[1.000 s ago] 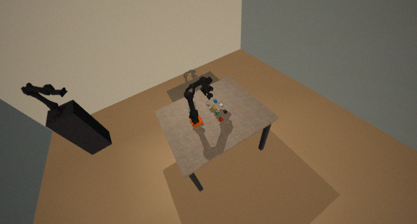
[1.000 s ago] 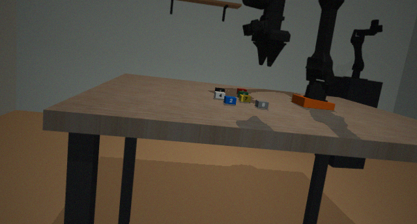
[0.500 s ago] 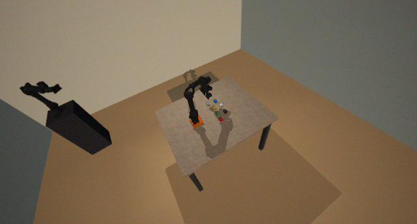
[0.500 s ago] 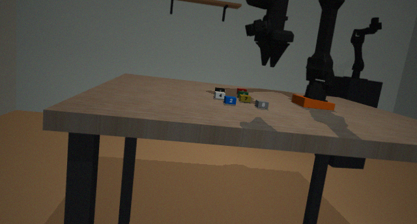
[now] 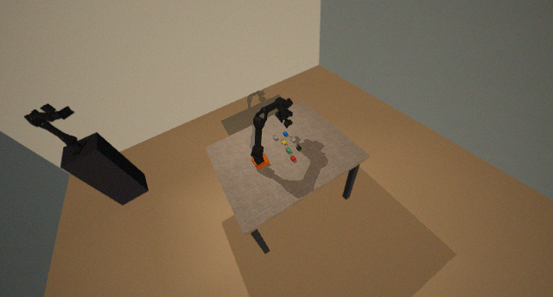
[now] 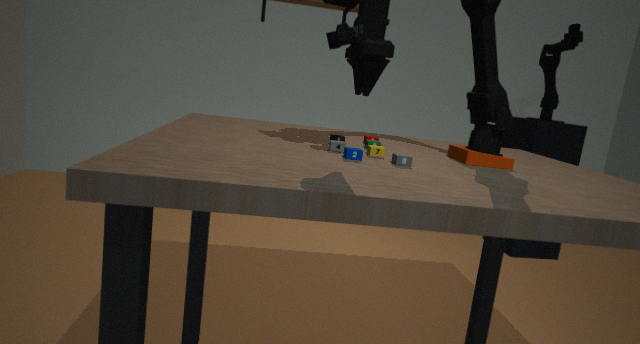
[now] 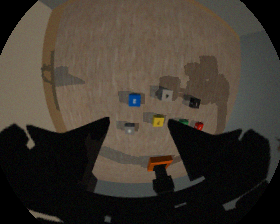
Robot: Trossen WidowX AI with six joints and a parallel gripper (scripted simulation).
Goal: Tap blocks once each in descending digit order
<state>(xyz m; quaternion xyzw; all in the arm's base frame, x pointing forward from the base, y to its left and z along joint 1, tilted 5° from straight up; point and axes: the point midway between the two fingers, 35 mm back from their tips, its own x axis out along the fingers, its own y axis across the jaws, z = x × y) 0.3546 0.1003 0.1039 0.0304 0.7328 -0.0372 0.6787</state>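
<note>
The green block lies 90 mm behind my gripper tip, 160 mm to the right of it and 120 mm below it. Round my gripper tip: yellow block 70 mm behind, 60 mm to the right, 120 mm below; then blue block 10 mm to the left, 120 mm below; then white block 10 mm ahead, 80 mm to the right, 120 mm below.
</note>
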